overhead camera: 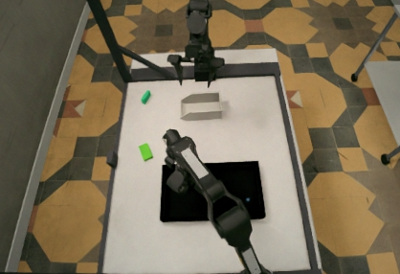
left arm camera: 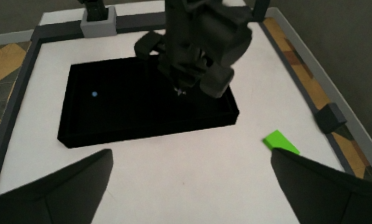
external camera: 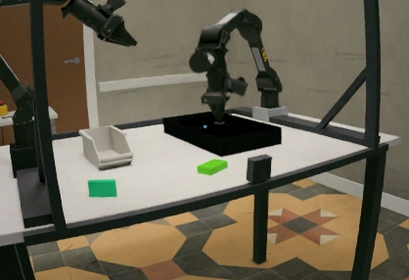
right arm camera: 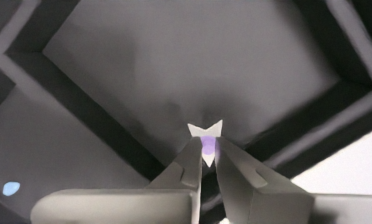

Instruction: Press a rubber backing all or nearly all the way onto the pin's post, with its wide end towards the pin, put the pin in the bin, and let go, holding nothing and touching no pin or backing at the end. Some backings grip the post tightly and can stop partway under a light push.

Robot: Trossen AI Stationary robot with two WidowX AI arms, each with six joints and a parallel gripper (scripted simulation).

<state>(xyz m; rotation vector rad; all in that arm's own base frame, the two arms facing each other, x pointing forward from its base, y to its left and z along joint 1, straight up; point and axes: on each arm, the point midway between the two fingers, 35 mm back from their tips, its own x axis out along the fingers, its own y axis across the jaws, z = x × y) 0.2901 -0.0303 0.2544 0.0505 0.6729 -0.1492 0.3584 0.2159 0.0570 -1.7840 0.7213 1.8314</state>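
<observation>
The black tray lies 90 mm below my right hand, 70 mm ahead of it and 50 mm to the right of it. Also, from my right hand: white star-shaped pin 30 mm below; grey bin 330 mm to the left, 90 mm ahead, 70 mm below.
Now: the white star-shaped pin 8 cm behind my left hand, 26 cm to the right of it and 25 cm below it. Also, from my left hand: grey bin: 2 cm ahead, 7 cm to the left, 29 cm below; then black tray: 1 cm behind, 31 cm to the right, 31 cm below.
</observation>
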